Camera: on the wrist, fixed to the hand. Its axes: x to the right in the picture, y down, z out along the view.
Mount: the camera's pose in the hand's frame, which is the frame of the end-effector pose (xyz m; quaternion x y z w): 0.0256 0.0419 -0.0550 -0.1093 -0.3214 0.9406 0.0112
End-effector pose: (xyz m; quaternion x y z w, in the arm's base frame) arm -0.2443 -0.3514 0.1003 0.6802 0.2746 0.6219 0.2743
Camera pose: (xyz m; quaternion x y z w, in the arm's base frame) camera -0.2958 -0.3606 0.1522 -0.4358 0.7928 -0.0764 0.4192
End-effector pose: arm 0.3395 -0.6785 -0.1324 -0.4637 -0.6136 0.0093 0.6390
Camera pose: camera 0.4128 -0.6717 -0.1278 0.6492 -0.2229 -0.6831 0.2495
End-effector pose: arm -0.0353 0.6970 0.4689 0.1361 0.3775 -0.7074 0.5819
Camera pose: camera -0.0174 0.7151 0.3997 0.0656 -0.2335 0.5369 0.8080
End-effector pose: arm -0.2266 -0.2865 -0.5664 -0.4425 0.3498 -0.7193 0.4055
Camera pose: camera -0.2729 -0.3193 -0.6135 0.0486 0.3684 0.5538 0.7451
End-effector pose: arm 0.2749 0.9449 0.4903 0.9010 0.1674 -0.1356 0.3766
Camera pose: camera 0.3215 0.9622 0.5447 0.0828 -0.9518 0.0814 0.2840
